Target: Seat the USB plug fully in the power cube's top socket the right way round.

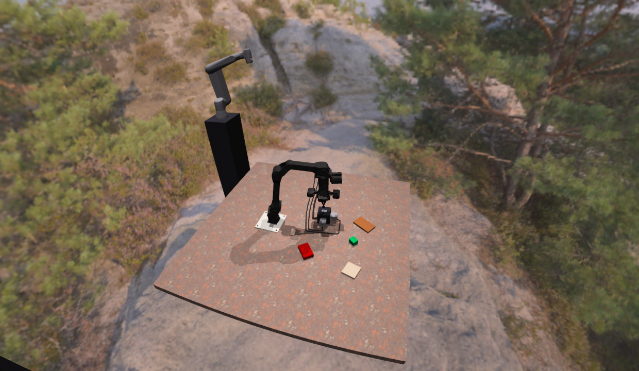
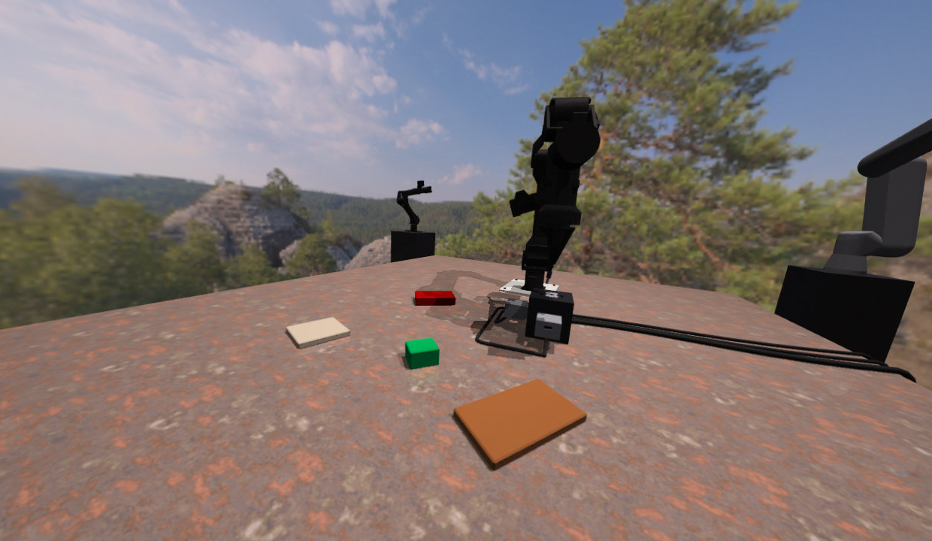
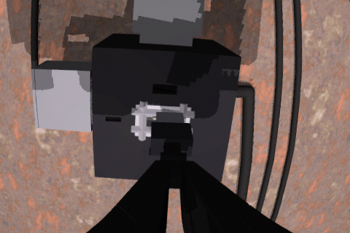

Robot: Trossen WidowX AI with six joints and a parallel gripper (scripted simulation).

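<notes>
Right now the dark USB plug is 20 mm below my gripper tip. Also, from my gripper tip: USB socket: 60 mm below, 10 mm to the left; then green cube: 220 mm ahead, 130 mm to the right, 120 mm below; then brown plate: 250 mm ahead, 130 mm below, 20 mm to the left.
</notes>
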